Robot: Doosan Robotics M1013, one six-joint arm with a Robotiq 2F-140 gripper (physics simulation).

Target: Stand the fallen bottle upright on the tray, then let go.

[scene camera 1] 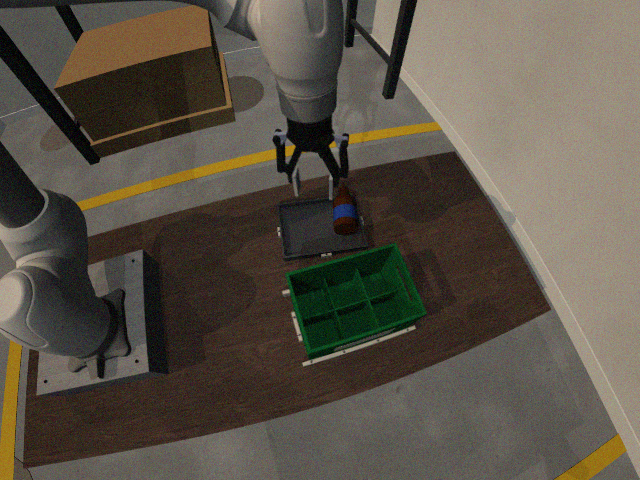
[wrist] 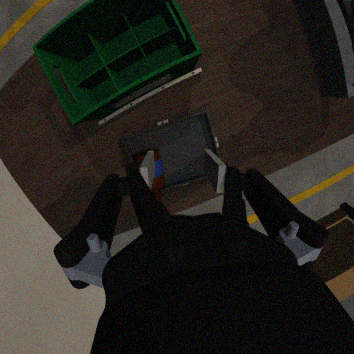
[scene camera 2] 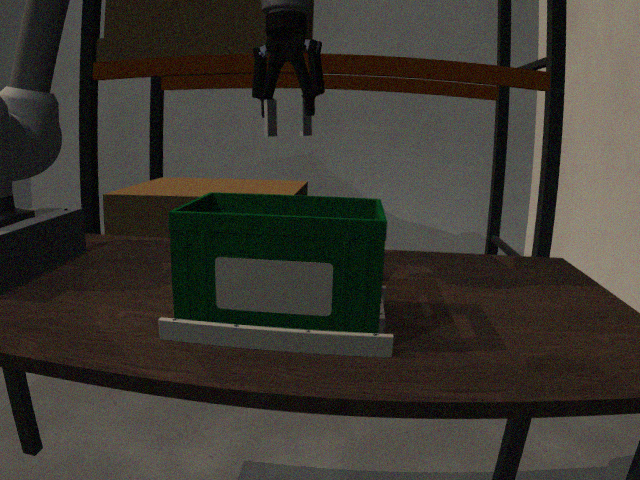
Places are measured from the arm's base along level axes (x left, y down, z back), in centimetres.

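Pixels of known places: gripper, fingertip midpoint: (scene camera 1: pixel 314 192) (wrist: pixel 178 159) (scene camera 2: pixel 288 136); arm's base at its link origin: (scene camera 1: pixel 98 330).
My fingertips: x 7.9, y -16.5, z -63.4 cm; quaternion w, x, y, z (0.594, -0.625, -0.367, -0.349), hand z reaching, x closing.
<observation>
Ahead of a thing's pixels: the offset from my fingertips to its top centre. "spot": to the spot under its first point.
The brown bottle with a blue label {dx +7.1, dy +18.7, dz -12.8 cm} (scene camera 1: pixel 344 211) (wrist: pixel 158 168) lies on its side at the right part of the dark tray {spot: dx +6.1, dy +26.1, dz +0.5 cm} (scene camera 1: pixel 305 229) (wrist: pixel 187 142) in the first scene view, its neck toward the tray's back edge. In the wrist view one finger hides part of it. The bottle and the tray do not show in the second scene view, where the crate stands in front. My gripper (scene camera 1: pixel 313 195) (scene camera 2: pixel 289 134) (wrist: pixel 178 159) is partly open and empty, pointing down high above the table. In the wrist view the bottle appears beside and behind the left finger.
A green crate with compartments {dx -22.6, dy +9.0, dz -1.2 cm} (scene camera 1: pixel 361 304) (scene camera 2: pixel 279 237) (wrist: pixel 107 65) stands in front of the tray, with pale rails {dx -32.5, dy +23.6, dz -0.5 cm} (scene camera 1: pixel 358 346) (scene camera 2: pixel 273 336) along its edges. The arm's base plate (scene camera 1: pixel 126 268) is at the left. A cardboard box (scene camera 1: pixel 149 87) (scene camera 2: pixel 139 214) and dark rack posts stand behind the table.
</observation>
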